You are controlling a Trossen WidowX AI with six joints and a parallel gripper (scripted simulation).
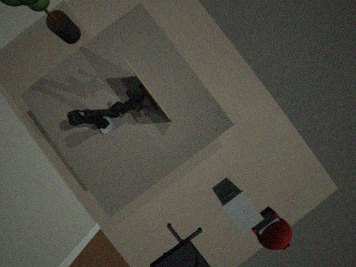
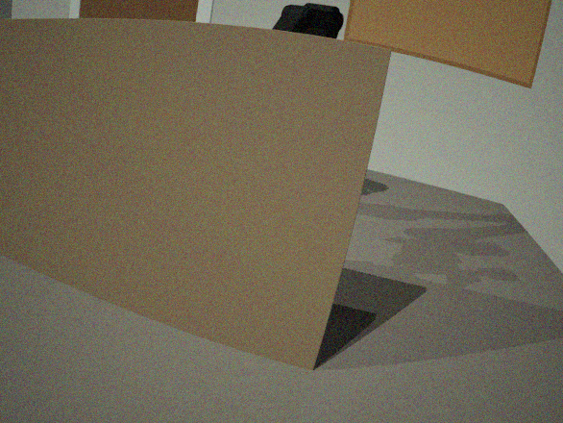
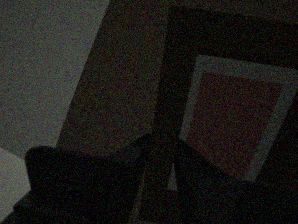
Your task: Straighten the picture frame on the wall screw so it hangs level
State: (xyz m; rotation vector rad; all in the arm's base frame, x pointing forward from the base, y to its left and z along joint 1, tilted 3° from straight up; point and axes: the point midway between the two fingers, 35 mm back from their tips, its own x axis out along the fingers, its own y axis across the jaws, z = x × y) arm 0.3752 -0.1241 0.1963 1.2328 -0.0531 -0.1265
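Right now the picture frame is 5 cm below my gripper tip, 2 cm to the right of it and 1 cm ahead of it. The rest, counted from my gripper tip: wall panel (6 cm below, 2 cm to the right, 2 cm ahead).
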